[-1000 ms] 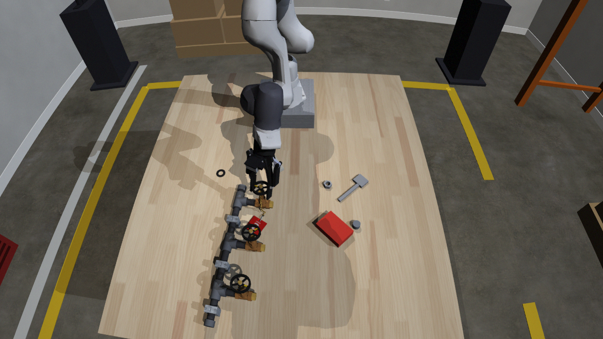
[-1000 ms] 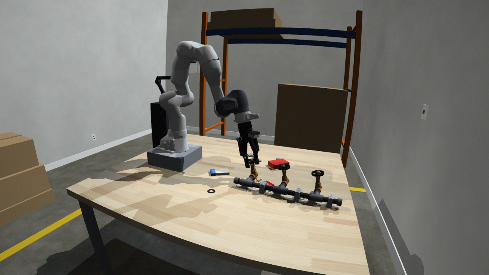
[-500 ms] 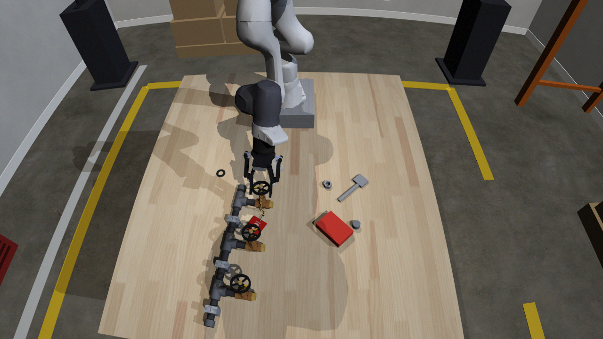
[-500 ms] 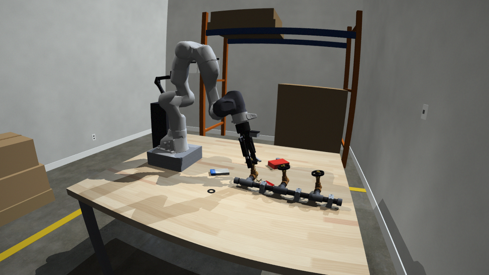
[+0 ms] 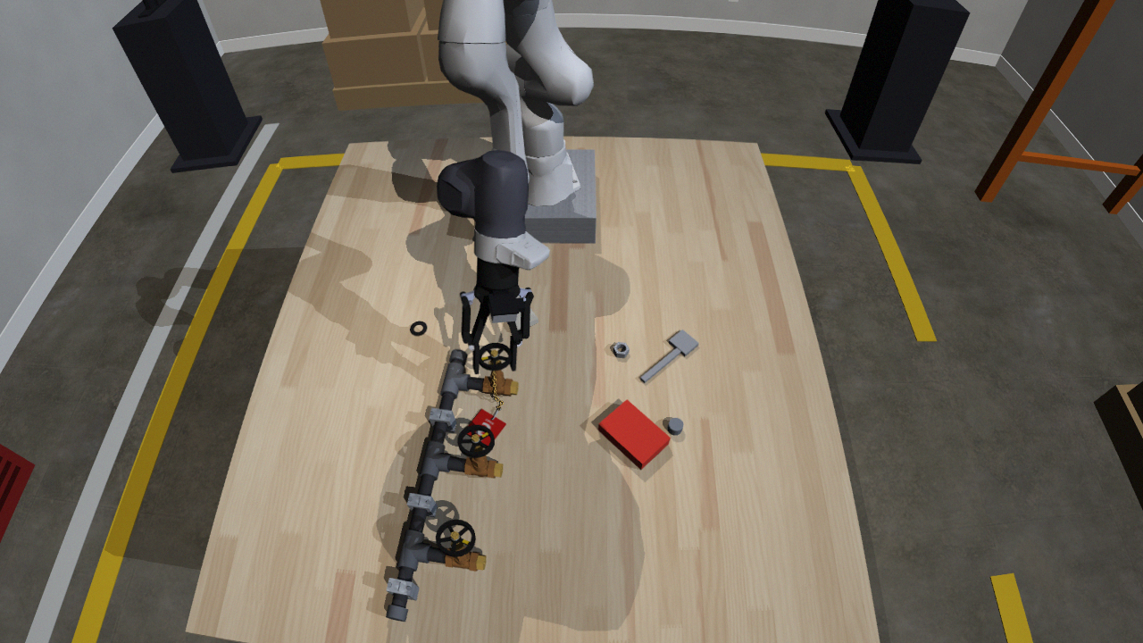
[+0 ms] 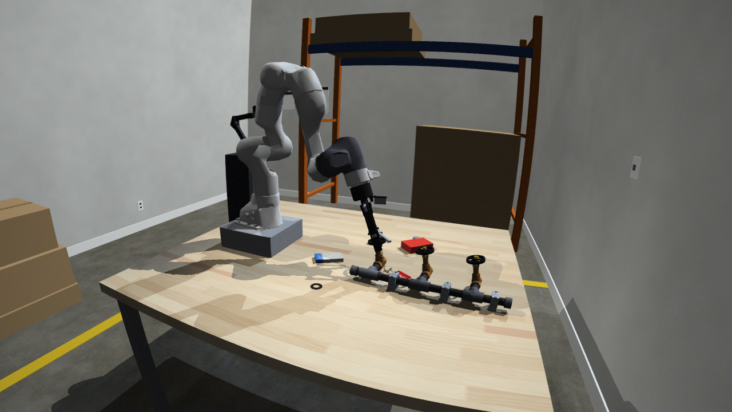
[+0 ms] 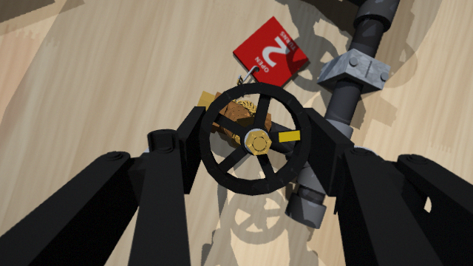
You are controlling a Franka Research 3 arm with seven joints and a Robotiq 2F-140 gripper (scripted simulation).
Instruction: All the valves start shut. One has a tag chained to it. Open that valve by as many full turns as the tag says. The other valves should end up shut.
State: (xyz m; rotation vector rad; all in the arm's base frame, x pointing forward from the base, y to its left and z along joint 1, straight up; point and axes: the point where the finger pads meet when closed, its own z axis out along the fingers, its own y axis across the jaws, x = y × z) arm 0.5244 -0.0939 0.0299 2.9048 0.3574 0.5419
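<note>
Now: the red tag 11 cm below my hand, 9 cm ahead of it and 2 cm to the right of it. Round my hand: blue-and-white box (20 cm behind, 11 cm below, 3 cm to the left); nut (26 cm to the left, 11 cm below, 8 cm behind); black washer (20 cm to the right, 16 cm behind, 12 cm below).
</note>
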